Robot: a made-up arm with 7 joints. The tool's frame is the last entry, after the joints. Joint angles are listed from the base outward.
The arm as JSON. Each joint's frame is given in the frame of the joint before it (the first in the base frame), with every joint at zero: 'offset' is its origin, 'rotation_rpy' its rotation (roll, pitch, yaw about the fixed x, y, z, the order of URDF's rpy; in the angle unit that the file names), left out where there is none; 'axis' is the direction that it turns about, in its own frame. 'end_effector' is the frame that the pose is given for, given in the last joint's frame.
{
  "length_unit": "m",
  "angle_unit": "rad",
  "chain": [
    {
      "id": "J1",
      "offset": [
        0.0,
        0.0,
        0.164
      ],
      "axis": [
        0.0,
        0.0,
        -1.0
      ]
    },
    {
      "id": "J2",
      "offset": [
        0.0,
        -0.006,
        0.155
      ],
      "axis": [
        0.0,
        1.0,
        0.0
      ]
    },
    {
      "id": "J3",
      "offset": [
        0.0,
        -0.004,
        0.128
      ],
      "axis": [
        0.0,
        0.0,
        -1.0
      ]
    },
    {
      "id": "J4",
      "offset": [
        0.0,
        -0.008,
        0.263
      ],
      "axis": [
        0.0,
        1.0,
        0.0
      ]
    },
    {
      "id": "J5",
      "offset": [
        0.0,
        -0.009,
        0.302
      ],
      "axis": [
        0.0,
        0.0,
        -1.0
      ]
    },
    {
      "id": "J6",
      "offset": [
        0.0,
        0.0,
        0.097
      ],
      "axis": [
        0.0,
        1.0,
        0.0
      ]
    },
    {
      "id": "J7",
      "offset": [
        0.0,
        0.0,
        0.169
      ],
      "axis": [
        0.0,
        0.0,
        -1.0
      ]
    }
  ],
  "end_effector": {
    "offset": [
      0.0,
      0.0,
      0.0
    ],
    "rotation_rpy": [
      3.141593,
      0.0,
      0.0
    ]
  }
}
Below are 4 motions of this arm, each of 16 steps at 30 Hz.
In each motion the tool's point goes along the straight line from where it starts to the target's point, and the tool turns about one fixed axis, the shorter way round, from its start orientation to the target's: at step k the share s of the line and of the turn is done. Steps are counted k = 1, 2, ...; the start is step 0. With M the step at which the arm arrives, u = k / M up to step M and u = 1 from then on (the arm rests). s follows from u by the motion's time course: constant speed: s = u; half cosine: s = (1 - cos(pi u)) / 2; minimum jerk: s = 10 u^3 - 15 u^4 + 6 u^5.
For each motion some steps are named. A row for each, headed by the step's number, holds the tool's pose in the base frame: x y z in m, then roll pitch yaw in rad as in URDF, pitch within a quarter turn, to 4 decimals.
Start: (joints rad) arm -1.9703 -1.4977 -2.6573 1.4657 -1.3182 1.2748 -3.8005
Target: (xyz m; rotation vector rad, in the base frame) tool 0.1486 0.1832 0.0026 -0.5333 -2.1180 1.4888
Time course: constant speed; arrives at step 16
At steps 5, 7, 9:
5: 0.1134 -0.2358 -0.0775 -1.0053 0.4457 2.7218
7: 0.1198 -0.1596 -0.0630 -1.1816 0.3501 2.6418
9: 0.1262 -0.0835 -0.0484 -1.3441 0.2434 2.5826

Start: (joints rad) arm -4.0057 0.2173 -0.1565 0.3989 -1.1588 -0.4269 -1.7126
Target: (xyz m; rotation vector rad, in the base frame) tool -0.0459 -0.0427 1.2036 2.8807 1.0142 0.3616
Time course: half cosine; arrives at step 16
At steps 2, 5, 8, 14, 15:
2: -0.2904 -0.2498 1.1674 2.8740 -0.5261 0.7058
5: -0.2436 -0.2101 1.1743 2.8998 -0.4638 0.6994
8: -0.1730 -0.1503 1.1848 2.9366 -0.3695 0.6932
14: -0.0556 -0.0509 1.2022 2.9942 -0.2125 0.6911
15: -0.0483 -0.0448 1.2032 2.9976 -0.2028 0.6913

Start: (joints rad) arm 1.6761 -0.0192 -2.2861 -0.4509 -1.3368 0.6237 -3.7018
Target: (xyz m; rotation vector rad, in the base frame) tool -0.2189 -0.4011 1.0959 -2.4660 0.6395 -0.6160
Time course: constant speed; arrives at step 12
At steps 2, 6, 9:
2: -0.2265 -0.0996 1.1859 -2.9183 -0.5913 -0.7942
6: -0.2235 -0.2202 1.1499 -2.7496 -0.4647 -0.7329
9: -0.2212 -0.3107 1.1229 -2.6238 -0.3766 -0.6747

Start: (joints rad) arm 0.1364 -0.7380 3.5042 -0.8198 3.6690 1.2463 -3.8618
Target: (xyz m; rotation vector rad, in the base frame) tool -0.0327 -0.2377 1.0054 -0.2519 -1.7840 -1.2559
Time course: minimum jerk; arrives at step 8
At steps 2, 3, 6, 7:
2: -0.1415 -0.2051 1.0136 1.7013 -0.7126 -2.6146
3: -0.1207 -0.2113 1.0120 1.6962 -0.7422 -2.6181
6: -0.0453 -0.2339 1.0063 1.6777 -0.8493 -2.6297
7: -0.0346 -0.2371 1.0055 1.6750 -0.8644 -2.6312

